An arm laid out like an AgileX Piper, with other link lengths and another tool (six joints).
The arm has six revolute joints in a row. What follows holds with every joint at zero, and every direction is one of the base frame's.
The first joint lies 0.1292 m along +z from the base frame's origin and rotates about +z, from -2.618 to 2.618 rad.
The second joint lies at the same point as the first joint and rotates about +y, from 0 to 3.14 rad.
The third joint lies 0.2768 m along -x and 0.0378 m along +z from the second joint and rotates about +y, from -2.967 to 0 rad.
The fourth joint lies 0.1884 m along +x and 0.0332 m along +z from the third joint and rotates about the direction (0.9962, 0, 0.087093), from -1.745 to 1.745 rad.
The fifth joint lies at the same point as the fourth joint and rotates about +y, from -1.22 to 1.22 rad.
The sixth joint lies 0.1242 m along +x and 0.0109 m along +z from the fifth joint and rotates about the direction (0.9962, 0, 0.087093), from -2.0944 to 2.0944 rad.
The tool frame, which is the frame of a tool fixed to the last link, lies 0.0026 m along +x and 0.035 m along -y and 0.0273 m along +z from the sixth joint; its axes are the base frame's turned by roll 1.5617, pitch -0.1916 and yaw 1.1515 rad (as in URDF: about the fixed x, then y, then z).
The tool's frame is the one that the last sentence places.
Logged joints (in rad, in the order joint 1, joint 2, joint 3, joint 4, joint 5, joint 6), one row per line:
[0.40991, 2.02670, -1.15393, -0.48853, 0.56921, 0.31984]
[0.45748, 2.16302, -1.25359, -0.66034, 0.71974, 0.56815]
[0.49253, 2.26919, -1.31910, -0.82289, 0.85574, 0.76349]
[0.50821, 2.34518, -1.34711, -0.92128, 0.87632, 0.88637]
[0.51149, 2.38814, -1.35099, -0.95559, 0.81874, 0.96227]
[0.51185, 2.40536, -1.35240, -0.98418, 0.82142, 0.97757]
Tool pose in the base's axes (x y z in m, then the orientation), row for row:
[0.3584, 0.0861, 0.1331, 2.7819, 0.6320, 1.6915]
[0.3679, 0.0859, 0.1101, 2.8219, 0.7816, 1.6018]
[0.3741, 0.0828, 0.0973, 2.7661, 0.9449, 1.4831]
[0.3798, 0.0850, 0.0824, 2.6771, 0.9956, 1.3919]
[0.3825, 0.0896, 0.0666, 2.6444, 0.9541, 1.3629]
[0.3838, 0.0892, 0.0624, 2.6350, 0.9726, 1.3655]
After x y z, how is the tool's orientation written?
As angles about the fixed x, y, z axes (roll, pitch, yaw), in radians.
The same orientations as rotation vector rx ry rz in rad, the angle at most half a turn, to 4 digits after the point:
[1.5047, 1.9163, -0.1964]
[1.5167, 1.7877, -0.4000]
[1.4701, 1.6346, -0.5438]
[1.4463, 1.5618, -0.5604]
[1.4775, 1.5580, -0.5142]
[1.4543, 1.5547, -0.5206]

